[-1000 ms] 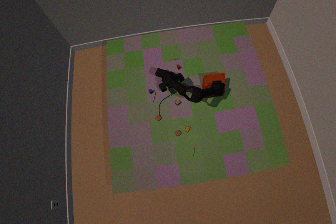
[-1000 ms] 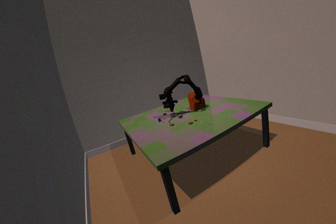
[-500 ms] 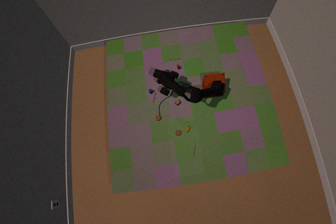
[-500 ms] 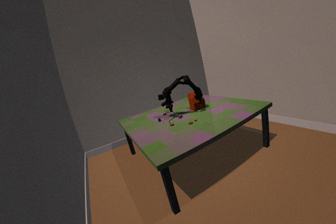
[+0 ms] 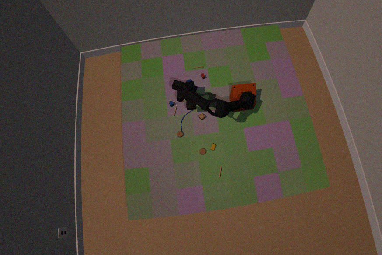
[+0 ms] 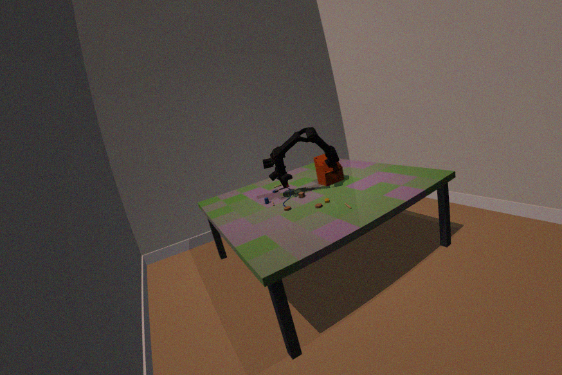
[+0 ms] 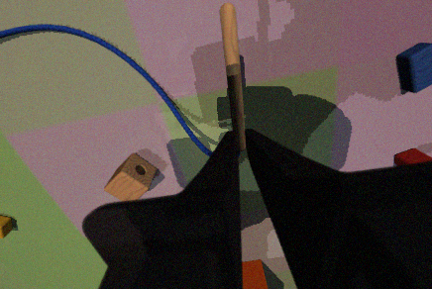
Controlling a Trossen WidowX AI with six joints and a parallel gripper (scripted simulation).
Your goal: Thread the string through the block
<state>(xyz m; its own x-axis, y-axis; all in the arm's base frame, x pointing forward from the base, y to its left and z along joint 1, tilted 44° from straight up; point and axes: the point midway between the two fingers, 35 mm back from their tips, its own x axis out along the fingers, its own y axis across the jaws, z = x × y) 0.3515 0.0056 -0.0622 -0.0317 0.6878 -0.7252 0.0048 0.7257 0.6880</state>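
The thin wooden stick is 20 mm ahead of my gripper tip. Round my gripper tip: blue block (10 mm ahead, 170 mm to the right, 50 mm below); then blue cylinder (140 mm ahead, 10 mm to the right, 40 mm below); then wooden block (60 mm behind, 100 mm to the left, 50 mm below).
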